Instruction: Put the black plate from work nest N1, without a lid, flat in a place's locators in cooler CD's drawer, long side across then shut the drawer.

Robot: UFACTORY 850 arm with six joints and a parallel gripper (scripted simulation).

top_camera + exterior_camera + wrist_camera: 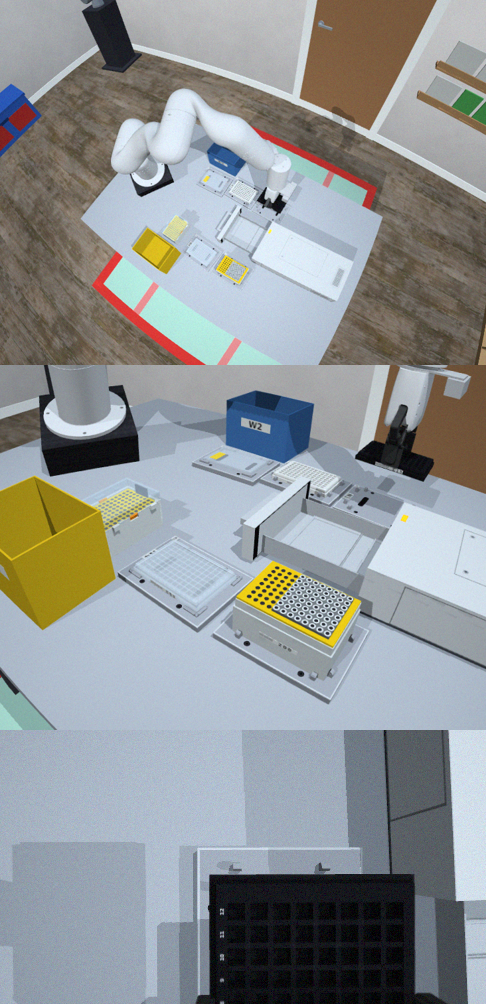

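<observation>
The cooler drawer is 4 cm behind my hand, 18 cm to the right of it and 9 cm below it. The rest, counted from my hand: white plate: 17 cm behind, 3 cm to the left, 11 cm below; slotted nest: 13 cm below; black plate: 1 cm below.
</observation>
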